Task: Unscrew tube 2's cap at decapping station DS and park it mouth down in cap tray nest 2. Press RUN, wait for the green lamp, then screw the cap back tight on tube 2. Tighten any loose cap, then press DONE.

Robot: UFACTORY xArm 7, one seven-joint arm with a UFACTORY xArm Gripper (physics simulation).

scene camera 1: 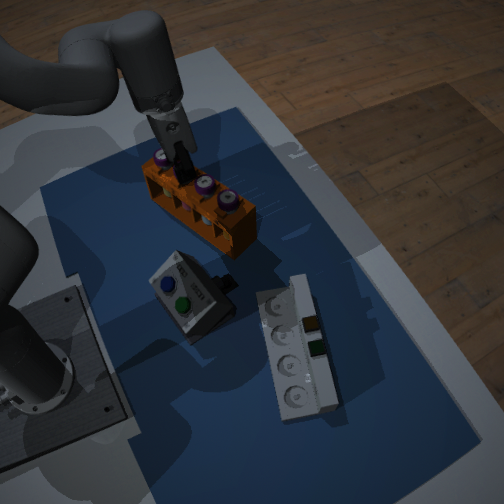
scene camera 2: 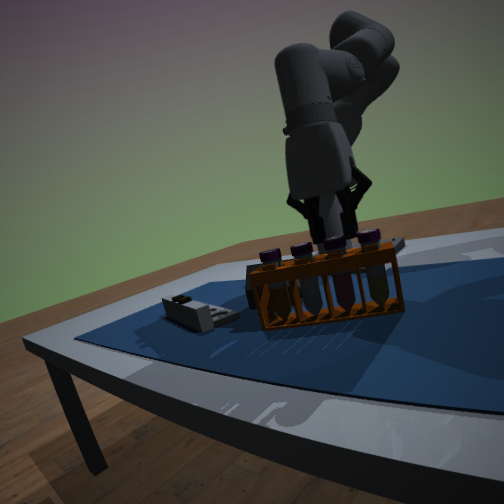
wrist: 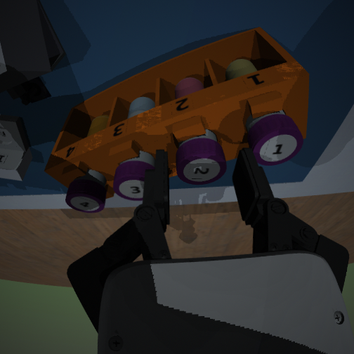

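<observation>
An orange rack [scene camera 1: 245,230] [scene camera 2: 395,272] [wrist: 305,100] holds tubes with purple caps numbered 1 to 4. Tube 2's cap [scene camera 2: 334,243] [wrist: 201,170] is on its tube; in scene camera 1 the fingers mostly hide it. My gripper [scene camera 1: 185,174] [scene camera 2: 335,235] [wrist: 201,163] is part open, with no thing held. In the wrist view its fingers stand on either side of cap 2 with gaps, the left one overlapping cap 3 [wrist: 134,180]. The pale cap tray [scene camera 1: 327,395] [scene camera 2: 200,317] [wrist: 17,167] has round nests with no caps in them.
A grey sloped box [scene camera 1: 200,320] carries a blue button [scene camera 1: 167,284] and a green button [scene camera 1: 183,304]. A black part [scene camera 1: 225,283] [wrist: 35,92] sticks out beside it. Dark amber [scene camera 1: 311,324] and dark green [scene camera 1: 316,347] squares sit on the tray's raised side. Caps 1 [wrist: 276,140] and 4 [wrist: 86,197] flank the row.
</observation>
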